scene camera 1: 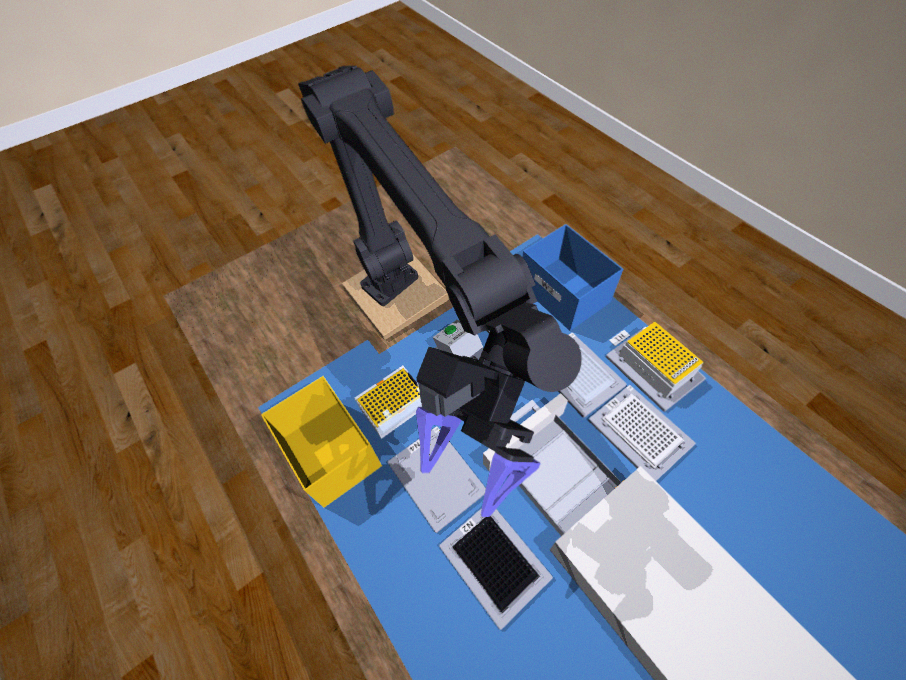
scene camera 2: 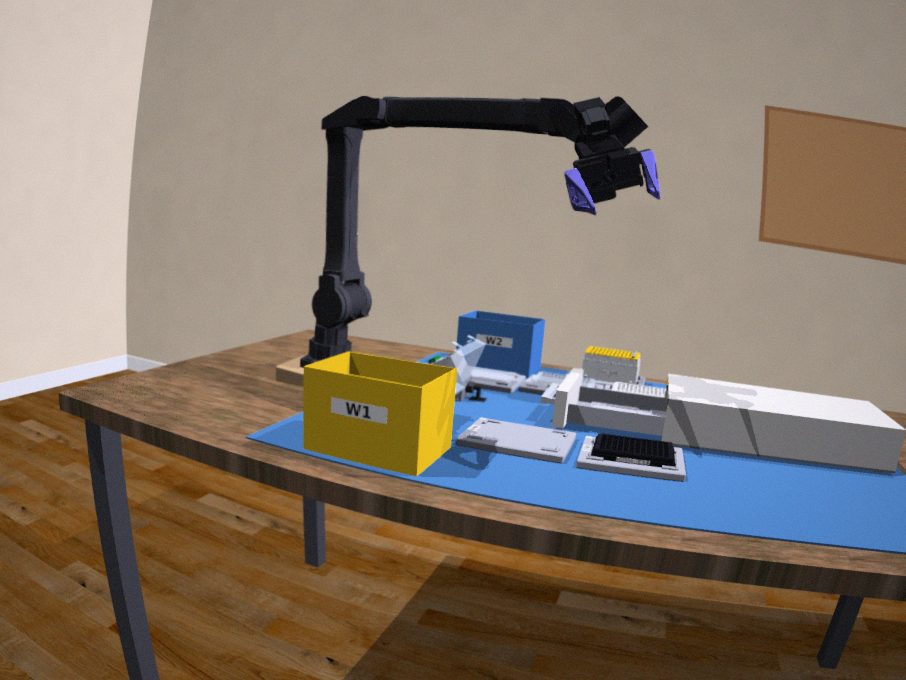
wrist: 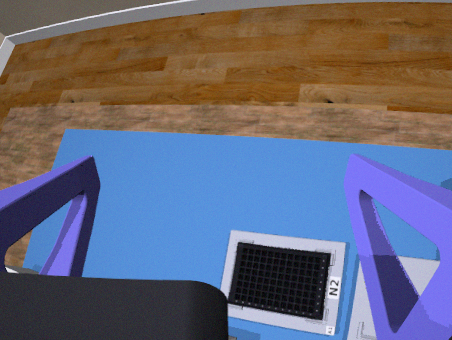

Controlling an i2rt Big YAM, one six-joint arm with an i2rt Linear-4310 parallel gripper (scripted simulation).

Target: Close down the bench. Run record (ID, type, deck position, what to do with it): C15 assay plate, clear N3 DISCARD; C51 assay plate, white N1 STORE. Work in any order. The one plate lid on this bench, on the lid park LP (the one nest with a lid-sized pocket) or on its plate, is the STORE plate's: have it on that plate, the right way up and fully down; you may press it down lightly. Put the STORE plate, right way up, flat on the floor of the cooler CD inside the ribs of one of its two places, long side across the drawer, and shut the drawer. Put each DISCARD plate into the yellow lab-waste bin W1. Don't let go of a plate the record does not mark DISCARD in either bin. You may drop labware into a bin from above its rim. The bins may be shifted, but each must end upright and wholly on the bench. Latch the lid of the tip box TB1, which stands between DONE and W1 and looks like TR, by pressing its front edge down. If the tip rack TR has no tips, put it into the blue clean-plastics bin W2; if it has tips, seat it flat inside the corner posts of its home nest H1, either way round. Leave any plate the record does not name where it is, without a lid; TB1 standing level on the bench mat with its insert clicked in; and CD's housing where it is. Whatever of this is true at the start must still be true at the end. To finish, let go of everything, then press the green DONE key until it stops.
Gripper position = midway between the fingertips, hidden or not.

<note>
In view: the gripper (scene camera 1: 453,493), a yellow bin W1 (scene camera 2: 399,416), a white cooler housing (scene camera 1: 674,596) and a blue bin W2 (scene camera 1: 565,267).
The yellow bin W1 is seen too in scene camera 1 (scene camera 1: 317,435). The white cooler housing is seen too in scene camera 2 (scene camera 2: 704,414). The blue bin W2 shows as well in scene camera 2 (scene camera 2: 512,347). The wrist view does not show the yellow bin W1: it is out of frame. The wrist view does not show the blue bin W2: it is out of frame.
</note>
